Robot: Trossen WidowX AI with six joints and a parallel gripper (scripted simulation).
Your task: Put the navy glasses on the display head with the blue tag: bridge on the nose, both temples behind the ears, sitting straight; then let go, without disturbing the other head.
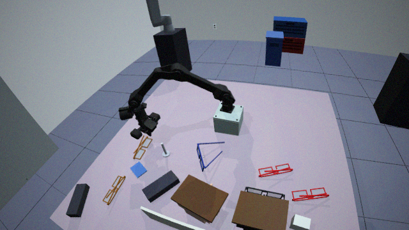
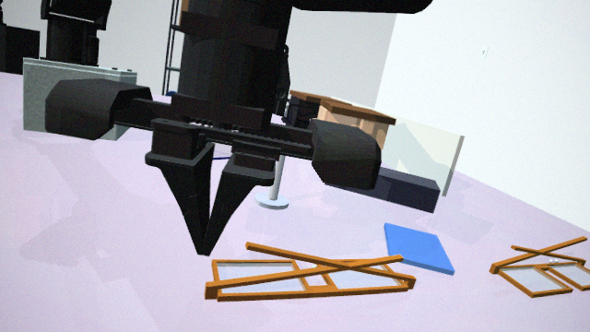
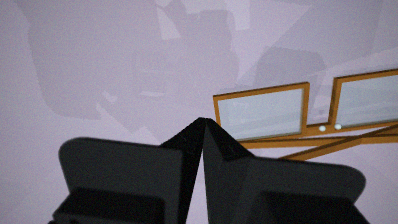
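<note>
Now: gripper tip 6 cm short of the white post, 15 cm to the right of it and 1 cm below it. Also, from my gripper tip: white panel 34 cm ahead, 57 cm to the left, 4 cm above; then blue tag 21 cm ahead, 7 cm to the left, 2 cm below; then display head 21 cm ahead, 45 cm to the left, 4 cm above.
</note>
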